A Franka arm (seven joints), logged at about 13 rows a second.
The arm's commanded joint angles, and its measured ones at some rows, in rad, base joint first. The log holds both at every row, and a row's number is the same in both.
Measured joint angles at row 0:
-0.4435, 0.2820, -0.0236, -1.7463, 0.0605, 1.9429, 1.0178
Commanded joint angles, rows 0 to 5:
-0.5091, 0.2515, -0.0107, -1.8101, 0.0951, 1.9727, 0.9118
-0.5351, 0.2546, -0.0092, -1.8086, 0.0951, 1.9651, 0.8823
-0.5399, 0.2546, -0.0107, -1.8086, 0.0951, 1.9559, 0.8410
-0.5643, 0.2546, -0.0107, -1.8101, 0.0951, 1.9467, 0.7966
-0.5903, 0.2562, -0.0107, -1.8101, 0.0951, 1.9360, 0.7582
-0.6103, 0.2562, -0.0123, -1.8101, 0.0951, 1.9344, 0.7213
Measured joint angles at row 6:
-0.5636, 0.2818, -0.0256, -1.7846, 0.0753, 1.9408, 0.7913
